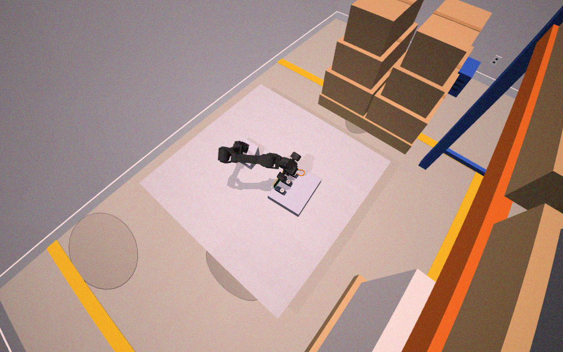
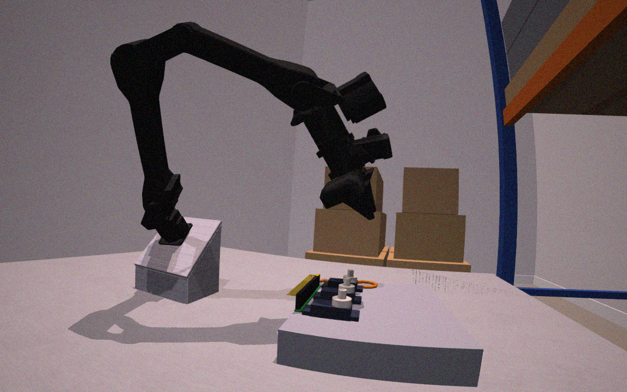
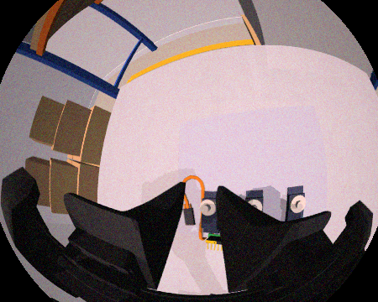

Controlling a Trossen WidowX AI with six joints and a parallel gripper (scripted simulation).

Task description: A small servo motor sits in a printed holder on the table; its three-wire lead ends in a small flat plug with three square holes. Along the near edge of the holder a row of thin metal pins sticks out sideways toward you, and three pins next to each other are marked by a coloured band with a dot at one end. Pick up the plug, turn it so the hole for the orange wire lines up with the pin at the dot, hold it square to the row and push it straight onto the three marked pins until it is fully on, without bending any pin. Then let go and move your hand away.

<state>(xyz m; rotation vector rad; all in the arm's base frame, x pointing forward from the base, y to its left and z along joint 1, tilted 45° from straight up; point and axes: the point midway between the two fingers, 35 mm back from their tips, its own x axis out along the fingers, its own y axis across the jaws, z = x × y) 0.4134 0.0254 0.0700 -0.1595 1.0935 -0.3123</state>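
The yellow band is 100 mm behind my gripper tip, 40 mm to the left of it and 120 mm below it. The rest, counted from my gripper tip: grey block: 60 mm ahead, 40 mm to the right, 170 mm below.
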